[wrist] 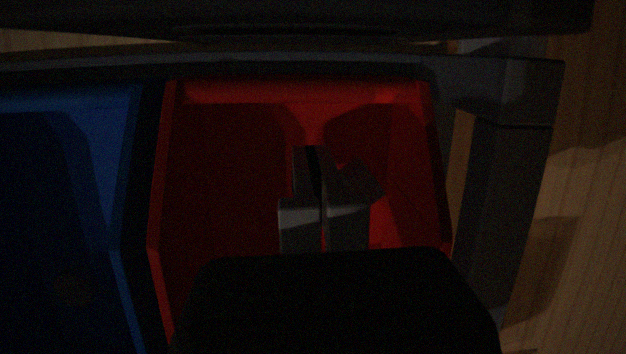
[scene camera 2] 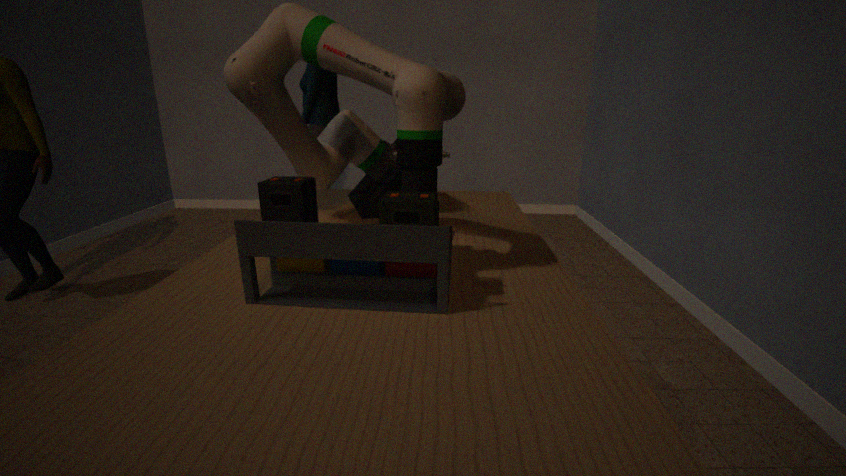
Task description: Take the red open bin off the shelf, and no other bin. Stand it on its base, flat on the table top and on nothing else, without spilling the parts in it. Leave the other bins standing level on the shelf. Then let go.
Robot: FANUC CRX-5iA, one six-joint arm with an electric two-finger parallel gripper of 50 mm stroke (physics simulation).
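Frame: origin at the arm's base, x ahead, y up, z right, level; millimetres.
Where they show: gripper, fingertip midpoint: [wrist: 310, 168]; arm's base, link origin: [scene camera 2: 386, 168].
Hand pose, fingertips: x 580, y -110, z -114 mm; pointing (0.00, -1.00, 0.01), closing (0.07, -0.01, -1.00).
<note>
Each offset is from my fingertips to the centre of the thing. "spot": to the spot under its first point.
The red open bin {dy +13, dx +44, dz +10 mm} [scene camera 2: 411, 269] [wrist: 220, 175] sits in the shelf [scene camera 2: 343, 241] [wrist: 500, 200], at its right end in both views. In the wrist view my gripper [wrist: 310, 168] is shut and empty, with its fingertips over or inside the red bin; their exact height is unclear. A small grey block {dy -14, dx +19, dz -18 mm} [wrist: 362, 182] lies in the bin beside the fingers. The gripper's fingers are hidden in the scene view. The blue bin {dy +13, dx +34, dz +121 mm} [scene camera 2: 354, 267] [wrist: 117, 150] is just left of the red one, and a yellow bin {dy +13, dx +22, dz +233 mm} [scene camera 2: 300, 264] is further left.
Two dark boxes {spot: dy +161, dx +152, dz +237 mm} [scene camera 2: 288, 200] {dy +120, dx +142, dz +19 mm} [scene camera 2: 409, 208] show above the shelf's top board in the scene view. A dark body {spot: dy +95, dx -55, dz +1 mm} [wrist: 300, 17] crosses the wrist view's top. Another pale arm [scene camera 2: 349, 139] is behind mine. People [scene camera 2: 17, 124] [scene camera 2: 319, 94] stand left and behind. The light is dim.
</note>
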